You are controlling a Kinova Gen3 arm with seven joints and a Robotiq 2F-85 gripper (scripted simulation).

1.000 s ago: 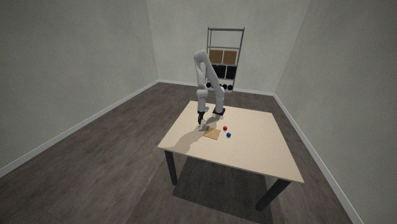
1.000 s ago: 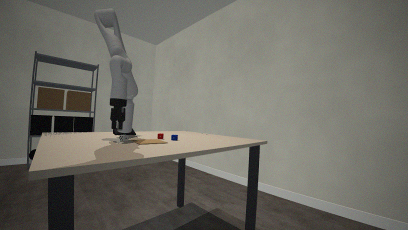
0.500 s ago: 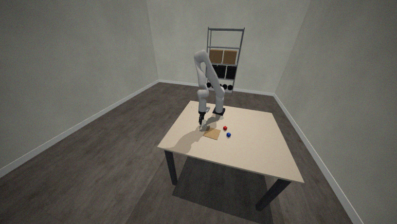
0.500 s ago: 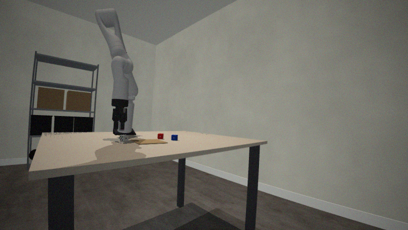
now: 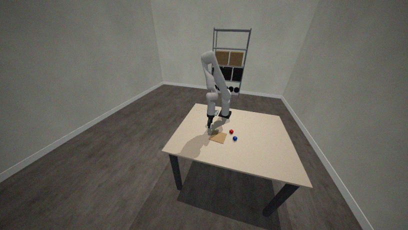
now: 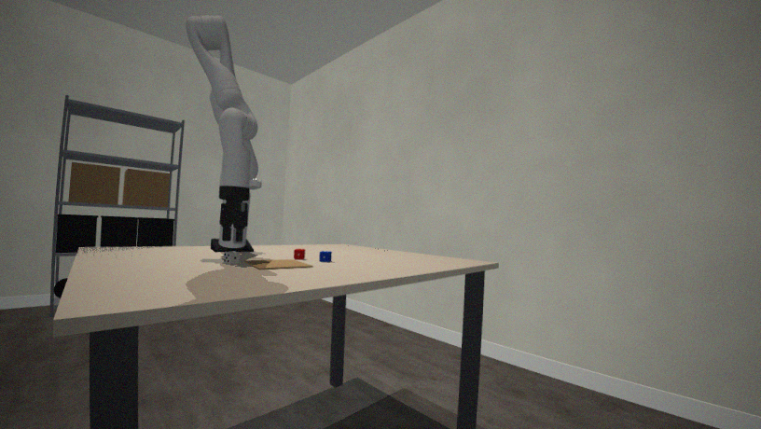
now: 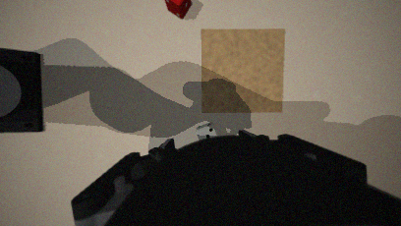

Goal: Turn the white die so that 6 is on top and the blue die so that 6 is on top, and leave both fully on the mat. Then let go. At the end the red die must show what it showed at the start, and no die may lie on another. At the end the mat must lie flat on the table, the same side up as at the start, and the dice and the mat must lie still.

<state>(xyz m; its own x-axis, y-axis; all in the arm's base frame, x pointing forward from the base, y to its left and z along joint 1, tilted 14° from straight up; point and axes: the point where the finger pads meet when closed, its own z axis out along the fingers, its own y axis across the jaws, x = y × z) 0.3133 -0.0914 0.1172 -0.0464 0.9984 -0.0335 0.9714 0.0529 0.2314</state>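
Now: hand 40 mm above the white die. Round my hand: tan mat: 100 mm to the left, 70 mm ahead, 60 mm below; blue die: 260 mm to the left, 50 mm ahead, 40 mm below; red die: 210 mm to the left, 40 mm below, 30 mm behind.
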